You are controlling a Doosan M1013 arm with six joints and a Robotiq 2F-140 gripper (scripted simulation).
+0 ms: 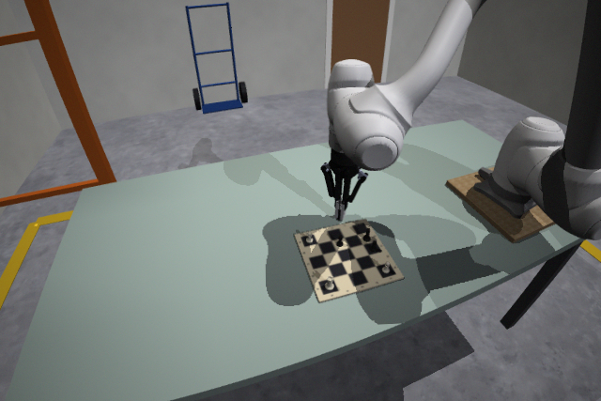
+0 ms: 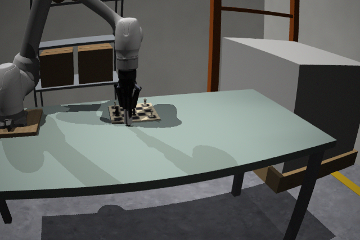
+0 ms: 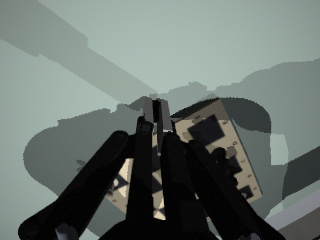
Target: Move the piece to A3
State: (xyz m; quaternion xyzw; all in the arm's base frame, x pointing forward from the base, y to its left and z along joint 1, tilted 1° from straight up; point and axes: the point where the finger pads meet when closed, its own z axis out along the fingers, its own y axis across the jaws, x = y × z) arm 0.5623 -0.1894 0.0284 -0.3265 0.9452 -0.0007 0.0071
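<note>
Now: hand 13 cm to the right of the chessboard, 6 cm short of it and 4 cm above it.
</note>
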